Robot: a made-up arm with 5 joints.
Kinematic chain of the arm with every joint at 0, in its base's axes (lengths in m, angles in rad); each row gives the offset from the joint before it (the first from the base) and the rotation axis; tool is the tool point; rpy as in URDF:
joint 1: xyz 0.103 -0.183 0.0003 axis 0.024 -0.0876 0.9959
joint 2: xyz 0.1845 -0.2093 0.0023 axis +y
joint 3: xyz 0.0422 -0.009 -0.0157 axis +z
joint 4: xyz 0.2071 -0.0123 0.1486 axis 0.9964 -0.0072 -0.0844
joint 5: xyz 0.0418 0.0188 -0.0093 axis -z
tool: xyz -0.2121 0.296 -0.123 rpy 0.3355 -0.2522 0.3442
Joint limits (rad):
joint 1: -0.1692..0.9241
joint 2: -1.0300..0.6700
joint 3: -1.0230..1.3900
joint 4: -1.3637..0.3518
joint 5: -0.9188..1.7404
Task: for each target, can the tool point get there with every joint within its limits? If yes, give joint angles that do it. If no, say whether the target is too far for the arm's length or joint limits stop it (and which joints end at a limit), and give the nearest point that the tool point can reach.
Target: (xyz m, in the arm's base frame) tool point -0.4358 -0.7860 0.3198
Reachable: no: joint limits stop it (at a limit: joint 1, joint 4, joint 5) | nearest point 0.1011 -0.5320 0.0676 | short by 0.645 m
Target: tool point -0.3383 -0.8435 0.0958
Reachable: no: joint limits stop it (at a limit: joint 1, joint 2, joint 4, joint 5) | nearest point 0.1156 -0.5845 0.0222 | short by 0.528 m
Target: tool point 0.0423 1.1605 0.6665
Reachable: no: too far | nearest point 0.2566 0.3970 0.3032 | short by 0.872 m
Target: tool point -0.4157 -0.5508 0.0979
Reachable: no: joint limits stop it (at a limit: joint 1, joint 3, joint 4) | nearest point -0.0021 -0.3433 0.0402 | short by 0.466 m
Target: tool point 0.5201 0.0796 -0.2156
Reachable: yes | joints 0.5282 0.0559 0.2208 -0.7683 0.8568
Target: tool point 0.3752 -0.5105 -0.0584
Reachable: yes | joints 0.1063 0.5135 1.0275 -1.1499 -0.6178
